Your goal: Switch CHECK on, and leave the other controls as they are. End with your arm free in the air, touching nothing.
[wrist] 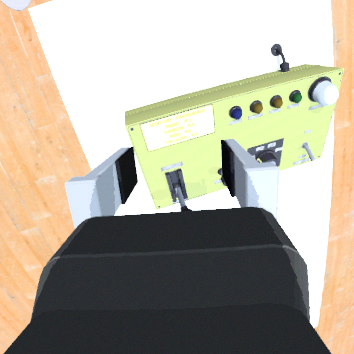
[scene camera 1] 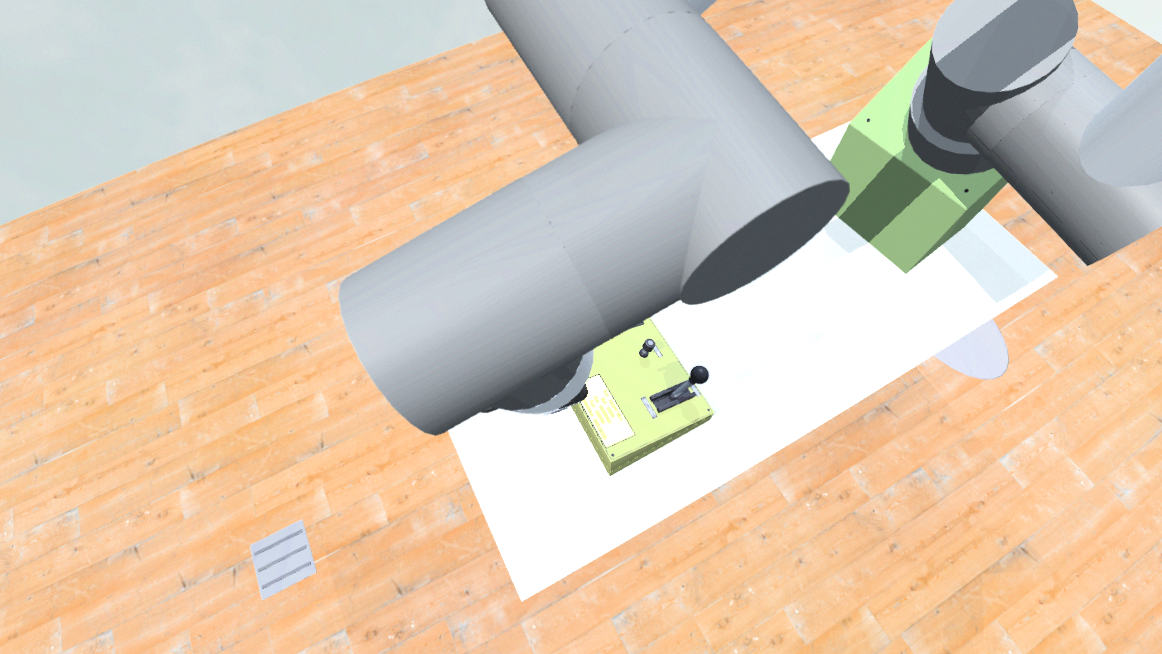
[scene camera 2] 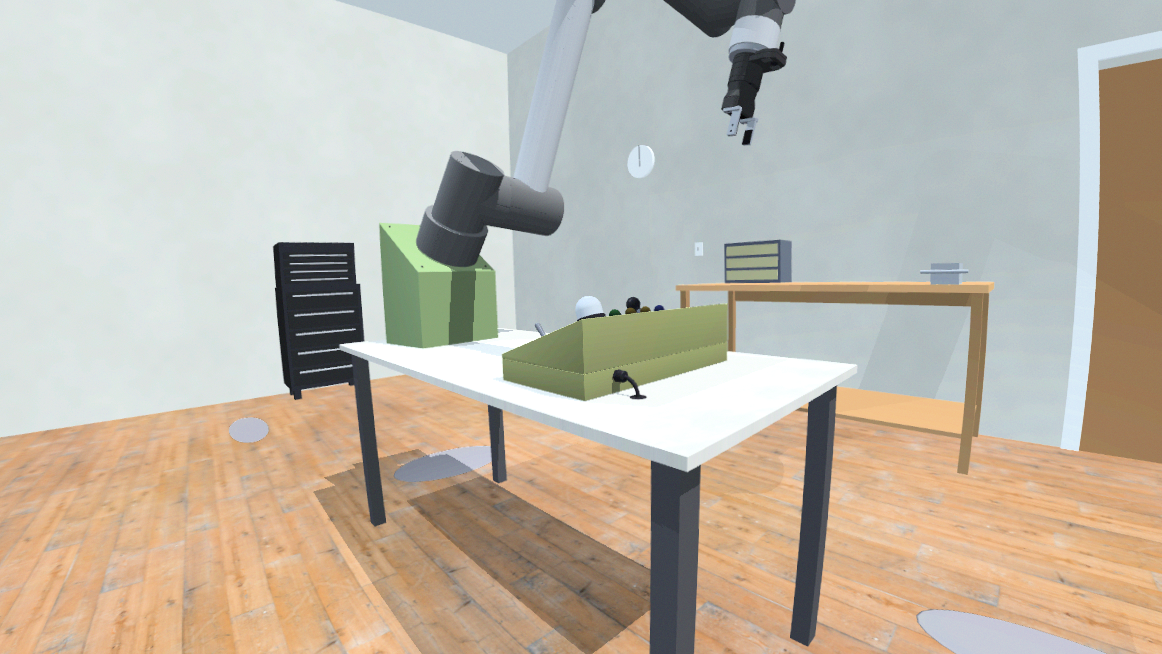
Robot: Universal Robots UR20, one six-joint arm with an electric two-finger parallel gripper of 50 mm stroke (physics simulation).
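Frame: origin at the arm's base, x ahead, y left, z up, level; metres.
Seen in the pictures: gripper, fingertip midpoint: (wrist: 177, 160) (scene camera 2: 738, 140); arm's base, link origin: (scene camera 2: 447, 249).
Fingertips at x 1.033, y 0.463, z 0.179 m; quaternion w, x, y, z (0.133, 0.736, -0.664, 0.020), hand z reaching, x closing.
Observation:
Offsets run from my fingertips to a thing's middle. "*": to the spot under its first point. Level surfaces: height alone.
The yellow-green control panel @[0.244 m right, 0.142 m back, 0.449 m down] (scene camera 1: 626, 357) (scene camera 2: 650, 341) (wrist: 200, 156) lies on the white table. It bears a slotted lever @[0.093 m right, 0.272 m back, 0.418 m down] (scene camera 1: 677, 394) (wrist: 180, 192), a small stick @[0.203 m right, 0.220 m back, 0.431 m down] (scene camera 1: 648, 346), a rotary knob @[0.319 m right, 0.190 m back, 0.427 m down] (wrist: 267, 157) and a metal toggle @[0.437 m right, 0.167 m back, 0.424 m down] (wrist: 308, 150). Blue @[* 0.196 m right, 0.052 m back, 0.376 m down] (wrist: 236, 112), amber @[* 0.240 m right, 0.041 m back, 0.376 m down] (wrist: 256, 107) and green @[* 0.332 m right, 0.016 m back, 0.377 m down] (wrist: 296, 96) round pieces and a white dome @[* 0.416 m right, 0.016 m ahead, 0.365 m down] (scene camera 2: 588, 307) (wrist: 326, 94) line its upper part. The labels are too small to read, so I cannot tell which control is CHECK. My gripper (scene camera 2: 740, 134) (wrist: 177, 160) is open and empty, high above the panel. The right finger partly hides the small stick in the wrist view.
The white table @[0.530 m down] (scene camera 1: 536, 519) (scene camera 2: 756, 414) (wrist: 100, 60) also carries the green arm pedestal (scene camera 1: 910, 227) (scene camera 2: 402, 300). A black cable @[* 0.361 m right, 0.071 m ahead, 0.503 m down] (scene camera 2: 631, 382) (wrist: 281, 57) comes out of the panel's back. A wooden bench (scene camera 2: 821, 286) and a black tool cabinet (scene camera 2: 317, 316) stand farther off.

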